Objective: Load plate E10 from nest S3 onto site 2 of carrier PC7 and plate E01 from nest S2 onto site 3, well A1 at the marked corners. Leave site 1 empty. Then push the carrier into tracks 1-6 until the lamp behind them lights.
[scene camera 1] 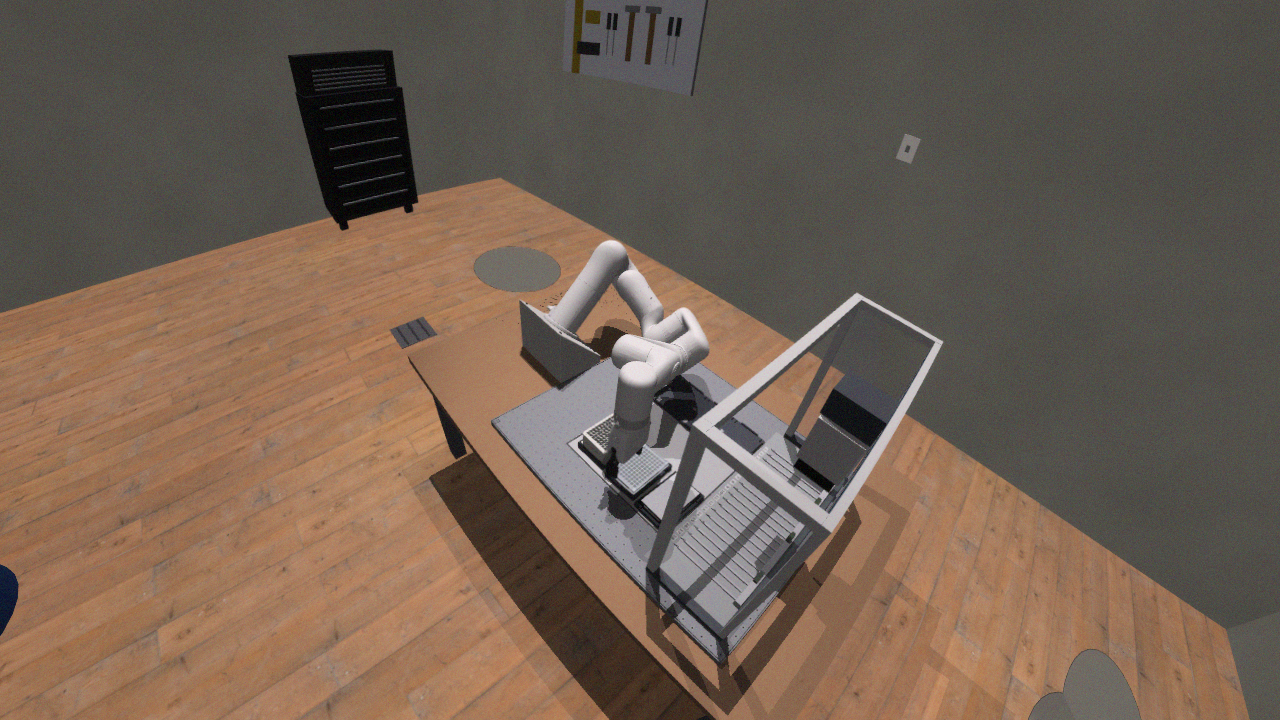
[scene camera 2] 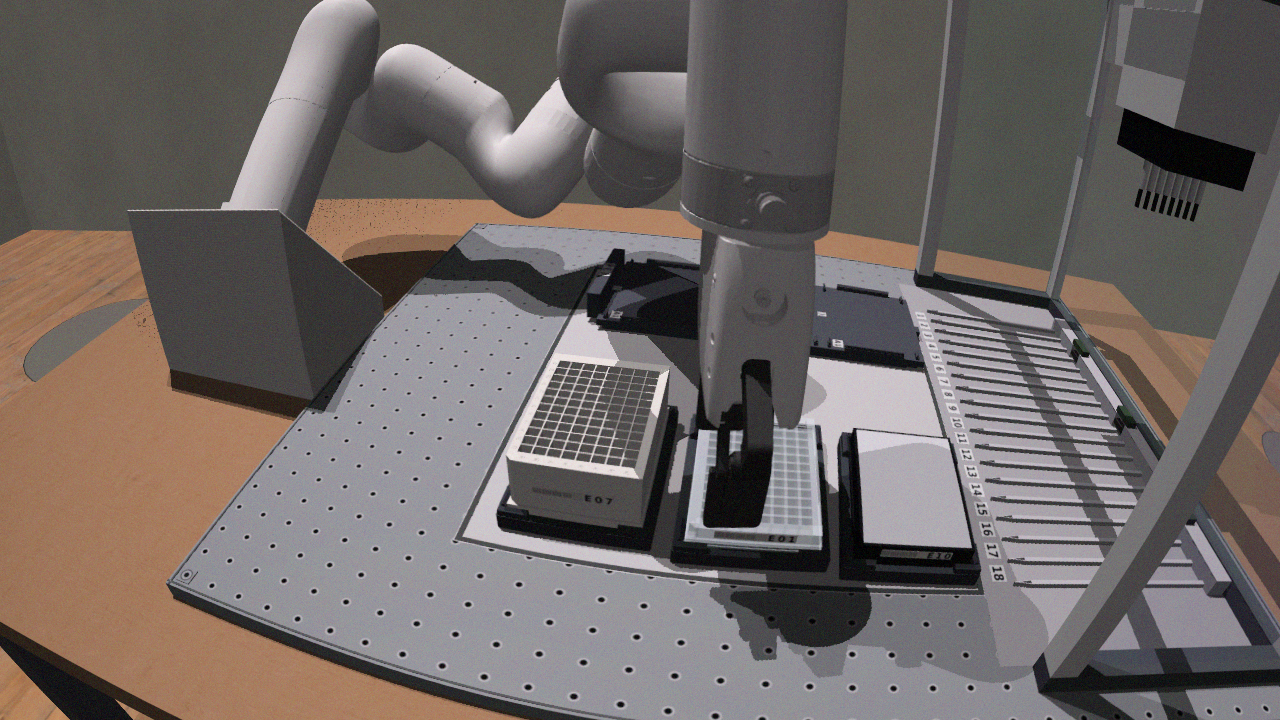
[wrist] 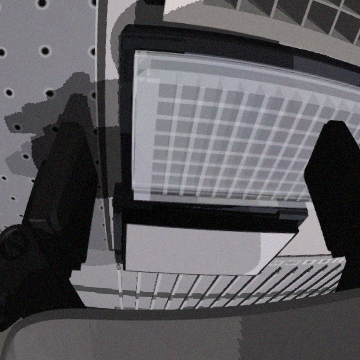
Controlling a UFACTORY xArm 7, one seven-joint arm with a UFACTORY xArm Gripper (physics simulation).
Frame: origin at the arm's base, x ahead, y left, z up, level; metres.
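Seen in the pictures: gripper, between the fingertips: [scene camera 1: 623,462] [scene camera 2: 725,473] [wrist: 206,146]; arm's base, origin of its link: [scene camera 1: 560,327] [scene camera 2: 255,253].
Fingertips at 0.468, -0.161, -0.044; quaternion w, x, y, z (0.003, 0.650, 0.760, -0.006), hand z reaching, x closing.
Observation:
Pixels of each thing's top centre, then the offset from my fingertips to it, as dx, dy, dz. "spot": a spot on its surface instead.
- Plate E01, centre of its top: [wrist: 262,156] [scene camera 2: 759,468] [scene camera 1: 639,466] +0.022, +0.035, -0.022
- Plate E10, centre of its top: [scene camera 2: 911,485] [wrist: 203,255] [scene camera 1: 670,496] +0.132, +0.030, -0.022
- dark carrier, a spot on its surface: [scene camera 2: 863,324] spot: +0.122, +0.292, -0.037
- tall white plate E07, centre of its top: [scene camera 2: 593,409] [scene camera 1: 611,430] -0.088, +0.041, +0.006
- multi-tip pipetting head, centre of its top: [scene camera 2: 1187,128] [scene camera 1: 827,456] +0.358, +0.164, +0.247
Plate E01 [scene camera 1: 646,471] [scene camera 2: 798,483] [wrist: 225,145], clear with a grid of wells, sits in the middle black nest. Plate E10 [scene camera 1: 669,498] [scene camera 2: 913,488] [wrist: 192,250], with a plain white top, sits in the nest to its right in scene camera 2. The dark carrier [scene camera 2: 863,324] lies behind the nests, partly hidden by the arm; no plate shows on its visible parts. My gripper [scene camera 2: 729,465] [wrist: 206,146] is open and empty, low over plate E01. In the wrist view one finger is beyond the plate's left edge, the other overlaps its right part.
A tall white plate E07 [scene camera 2: 586,416] [scene camera 1: 597,436] stands in the left nest. The numbered tracks [scene camera 2: 1047,452] [scene camera 1: 729,537] lie on the right under a frame [scene camera 2: 939,143] with posts. A multi-tip pipetting head [scene camera 2: 1181,152] hangs above them. Small green parts [scene camera 2: 1125,417] sit behind the tracks.

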